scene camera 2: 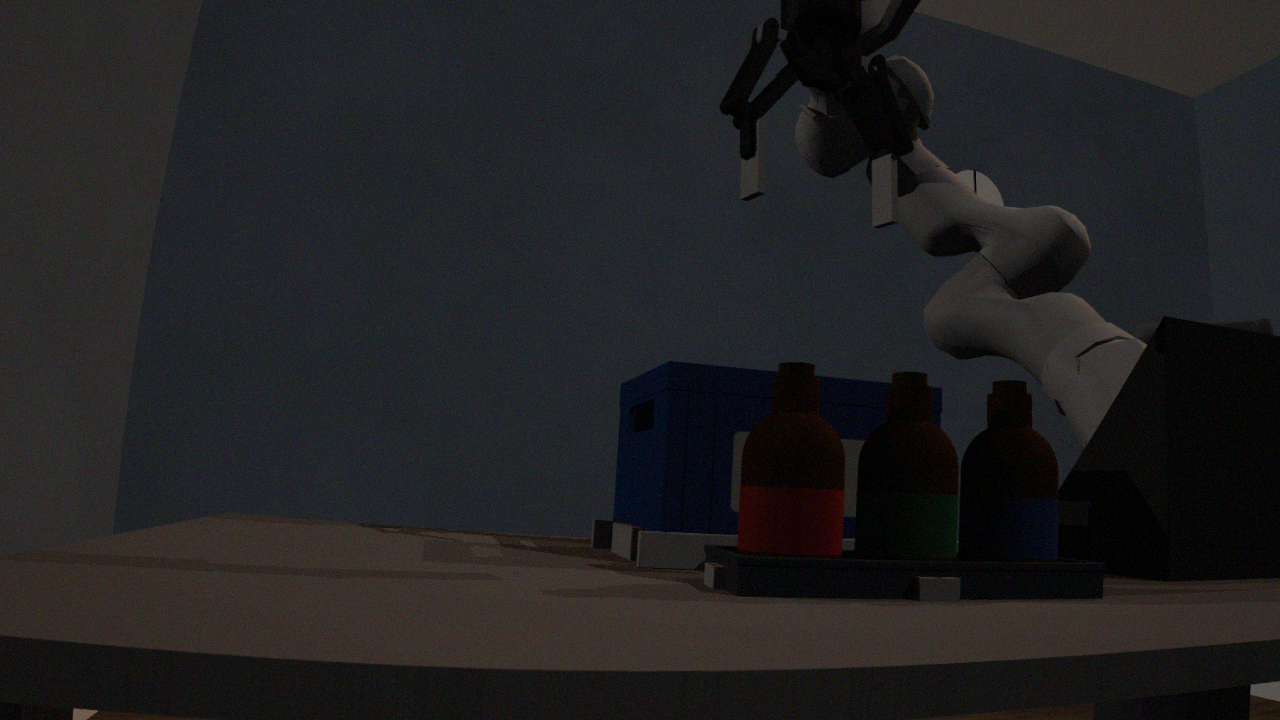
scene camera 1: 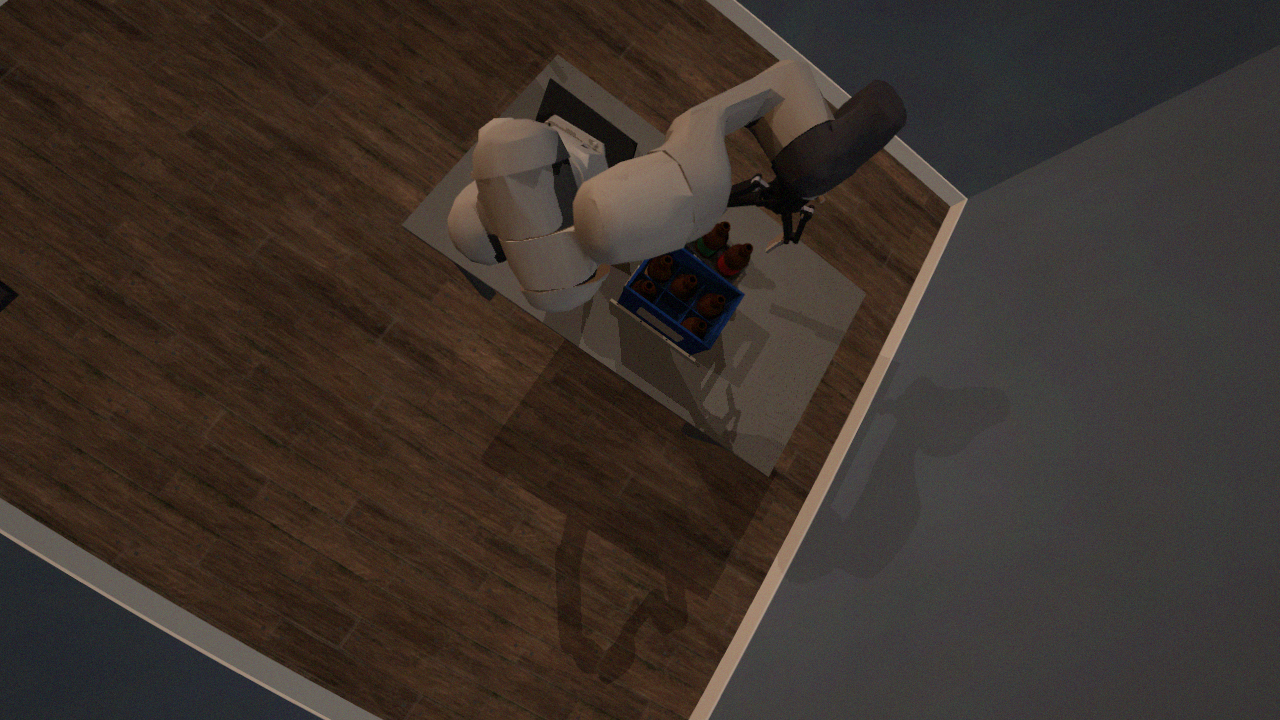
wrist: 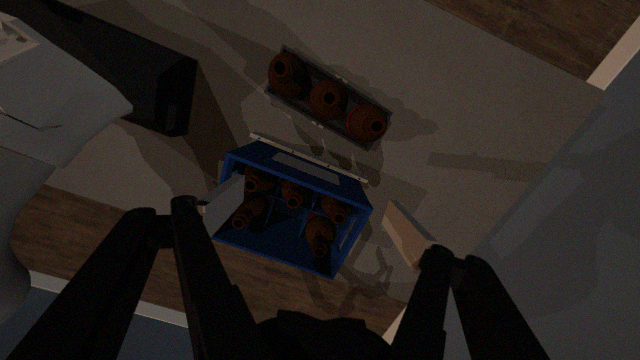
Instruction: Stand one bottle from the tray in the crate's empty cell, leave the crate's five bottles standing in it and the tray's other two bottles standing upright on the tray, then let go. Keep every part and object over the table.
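The blue crate [scene camera 1: 726, 320] [scene camera 2: 640, 483] [wrist: 280, 257] holds several brown bottles, upright in their cells. Its empty cell [scene camera 1: 673, 306] [wrist: 287, 220] is the middle one of the row away from the tray. The dark tray [scene camera 2: 832, 580] [wrist: 300, 110] carries a red-label bottle [scene camera 1: 733, 259] [scene camera 2: 792, 483] [wrist: 367, 122], a green-label bottle [scene camera 1: 716, 237] [scene camera 2: 907, 492] [wrist: 327, 100] and a blue-label bottle [scene camera 2: 1009, 497] [wrist: 286, 75], all upright. The arm hides the blue-label one in scene camera 1. My gripper [scene camera 2: 818, 192] [wrist: 316, 200] is open and empty, high above the bottle tops.
A pale strip [scene camera 2: 680, 548] [wrist: 310, 158] lies along the crate's tray side. A dark block [scene camera 2: 1181, 456] [wrist: 175, 97] stands near the arm's base, beyond the tray's blue-label end. The table [scene camera 1: 805, 358] ends a short way past the crate's far side.
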